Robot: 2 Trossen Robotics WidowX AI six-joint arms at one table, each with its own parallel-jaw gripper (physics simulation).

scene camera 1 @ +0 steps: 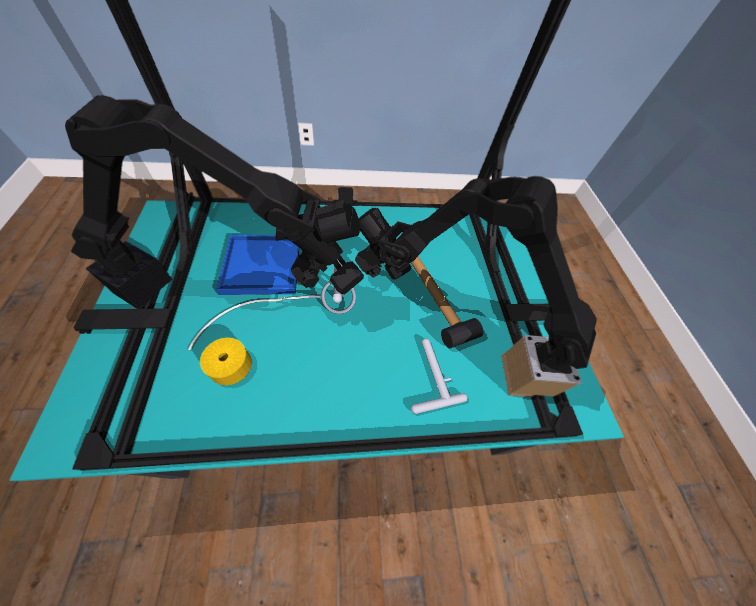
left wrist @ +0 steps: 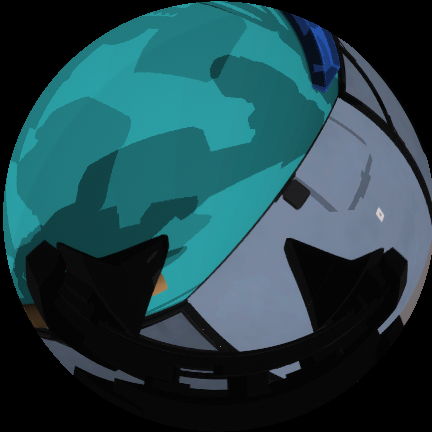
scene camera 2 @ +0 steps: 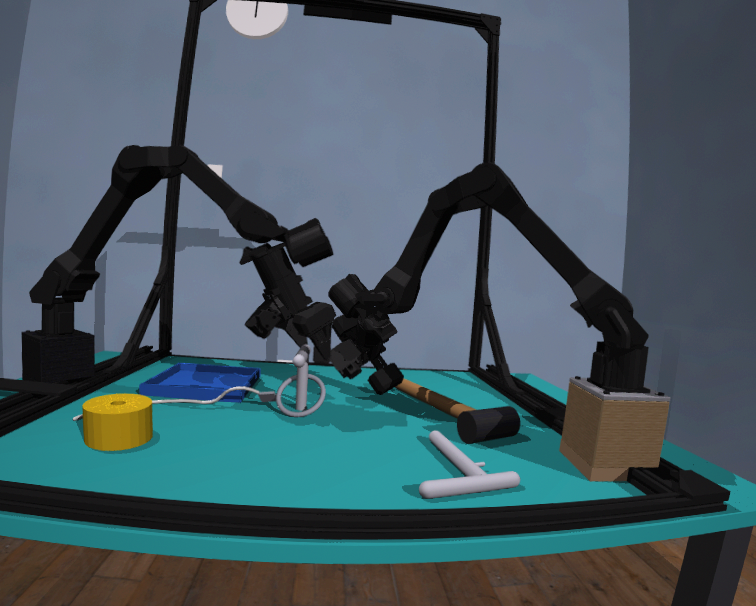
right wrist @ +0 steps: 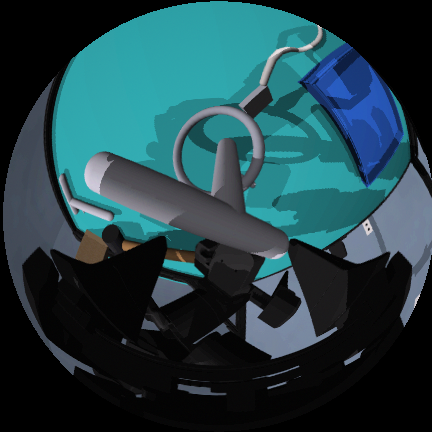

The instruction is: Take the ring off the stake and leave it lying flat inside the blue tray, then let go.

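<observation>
The grey ring stands on edge or steeply tilted at the stake's post, low down; its exact support is unclear. The stake is upright with a thick crossbar on top. The blue tray lies to the left of the stake in the scene views. My right gripper is open, close above the crossbar, holding nothing. My left gripper is open and empty, to the right of the stake.
A white cord ends in a grey block beside the ring. A yellow spool stands at the left. A mallet and a T-shaped piece lie at the right. The two grippers are close together.
</observation>
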